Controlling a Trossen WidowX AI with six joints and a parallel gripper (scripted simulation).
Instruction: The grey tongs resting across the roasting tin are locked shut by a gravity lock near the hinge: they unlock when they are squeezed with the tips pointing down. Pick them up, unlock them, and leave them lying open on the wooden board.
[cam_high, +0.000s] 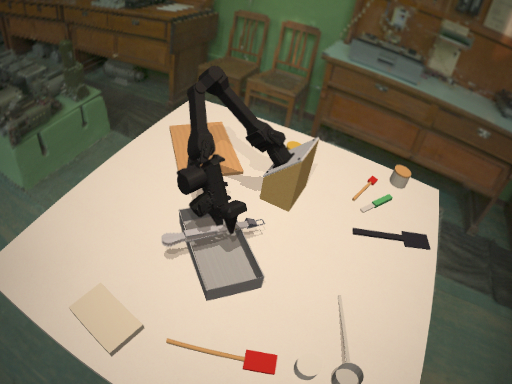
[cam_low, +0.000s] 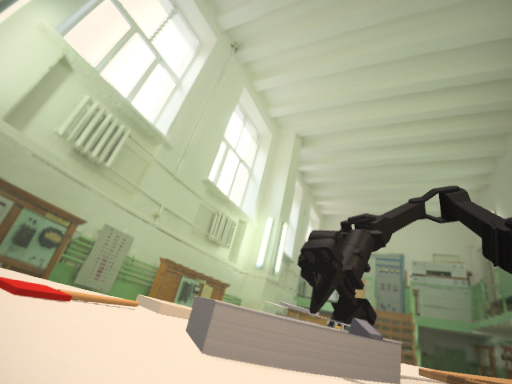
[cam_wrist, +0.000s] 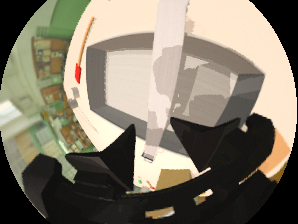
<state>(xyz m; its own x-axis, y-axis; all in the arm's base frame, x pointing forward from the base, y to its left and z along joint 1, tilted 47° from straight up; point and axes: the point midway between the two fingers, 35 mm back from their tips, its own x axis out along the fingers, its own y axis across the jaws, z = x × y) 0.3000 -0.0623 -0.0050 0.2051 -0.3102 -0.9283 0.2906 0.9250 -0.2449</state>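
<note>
Now: gripper tip 4 cm short of the grey roasting tin and 3 cm above it. From my gripper tip the other things lie so: pale slab (42 cm ahead, 11 cm to the right, 5 cm below); red spatula (31 cm ahead, 22 cm to the left, 5 cm below); wooden board (36 cm behind, 34 cm to the right, 5 cm below).
</note>
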